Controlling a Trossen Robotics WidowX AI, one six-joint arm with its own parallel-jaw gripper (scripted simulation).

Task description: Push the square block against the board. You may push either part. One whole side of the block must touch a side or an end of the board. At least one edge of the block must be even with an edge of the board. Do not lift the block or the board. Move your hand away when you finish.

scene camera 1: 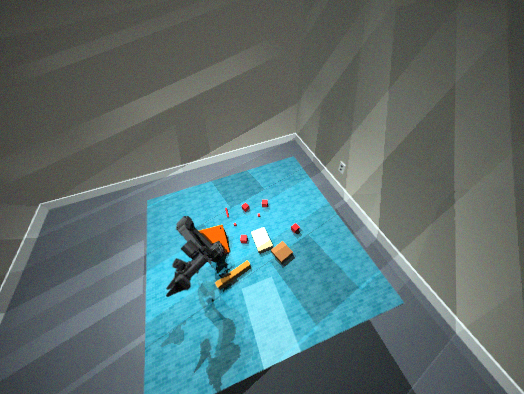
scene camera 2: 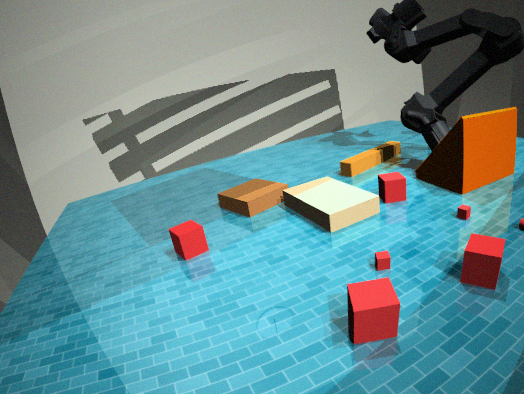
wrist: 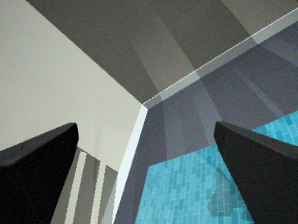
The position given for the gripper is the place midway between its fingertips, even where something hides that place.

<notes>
The gripper [scene camera 1: 166, 292] is open, holding nothing. Also in view: a flat cream slab [scene camera 2: 332, 204], a flat brown square block [scene camera 2: 250, 198] and a long narrow orange board [scene camera 2: 353, 166].
The gripper shows as well in the wrist view [wrist: 148, 130]. The wrist view misses the flat cream slab: it is out of frame. The wrist view misses the flat brown square block: it is out of frame.
</notes>
